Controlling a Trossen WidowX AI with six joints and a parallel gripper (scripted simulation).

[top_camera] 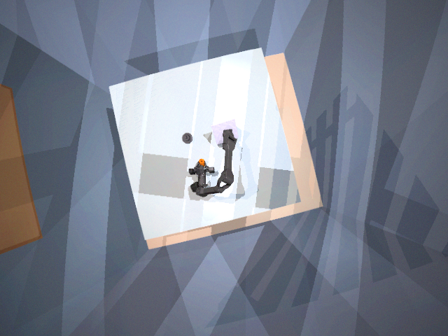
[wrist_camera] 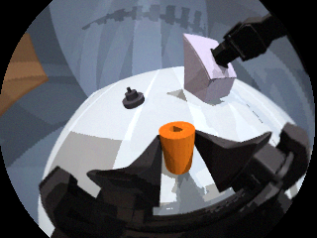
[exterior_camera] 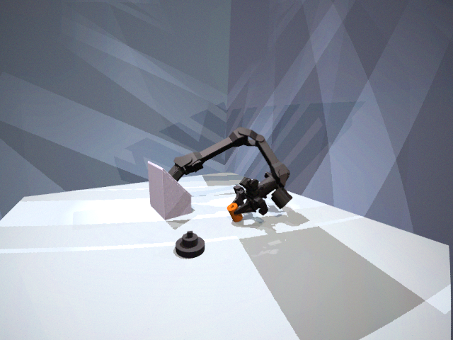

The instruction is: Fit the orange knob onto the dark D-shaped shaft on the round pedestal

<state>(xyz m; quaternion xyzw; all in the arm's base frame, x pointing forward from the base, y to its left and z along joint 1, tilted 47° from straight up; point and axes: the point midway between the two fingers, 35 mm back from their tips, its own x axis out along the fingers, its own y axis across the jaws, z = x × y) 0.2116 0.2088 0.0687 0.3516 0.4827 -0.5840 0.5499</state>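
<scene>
My gripper tip is now 20 mm to the right of the orange knob and 10 mm above it. From my gripper tip the other things lie so: dark round pedestal: 90 mm ahead, 190 mm to the right, 10 mm below.
</scene>
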